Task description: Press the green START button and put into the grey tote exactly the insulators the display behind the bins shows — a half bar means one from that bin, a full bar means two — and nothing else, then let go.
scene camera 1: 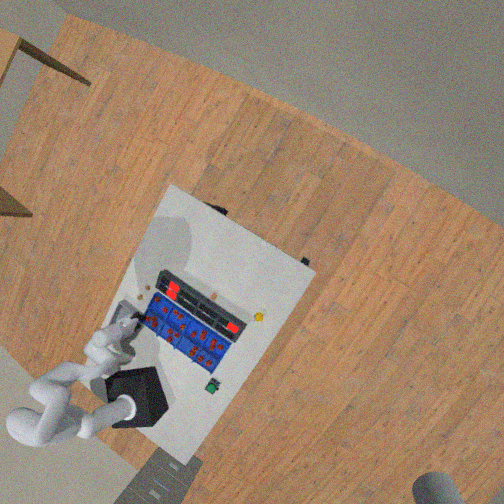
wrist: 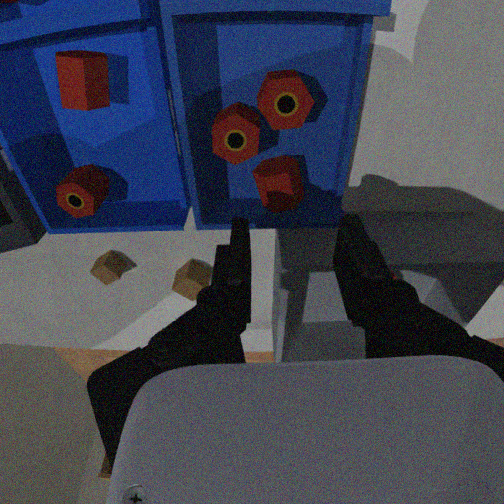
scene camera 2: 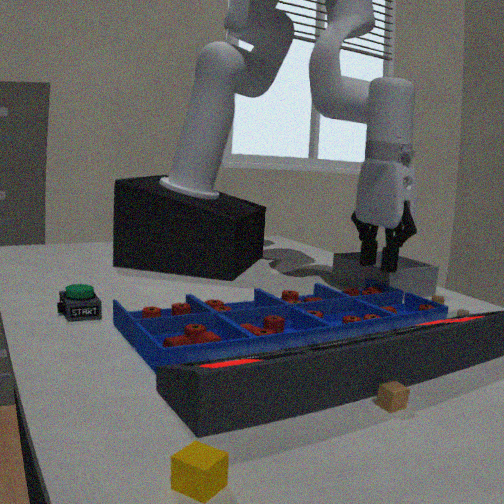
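Observation:
A row of blue bins [scene camera 2: 280,320] holds red insulators [scene camera 2: 272,322]. The black display [scene camera 1: 200,305] behind them shows a longer red bar [scene camera 1: 172,290] at the tote end and a shorter red bar [scene camera 1: 232,327] at the other end. The grey tote [scene camera 2: 385,275] stands beside the end bin. My gripper [scene camera 2: 380,260] hangs open and empty over the border between tote and end bin. In the wrist view the fingers [wrist: 295,230] frame the tote wall [wrist: 320,300], just short of the end bin with three insulators [wrist: 260,135]. The green START button [scene camera 2: 80,300] is at the far end.
A yellow cube [scene camera 2: 199,470] and small tan cubes [scene camera 2: 392,396] lie on the table in front of the display. Two tan cubes [wrist: 150,272] lie near the tote. The black robot base block [scene camera 2: 187,225] stands behind the bins.

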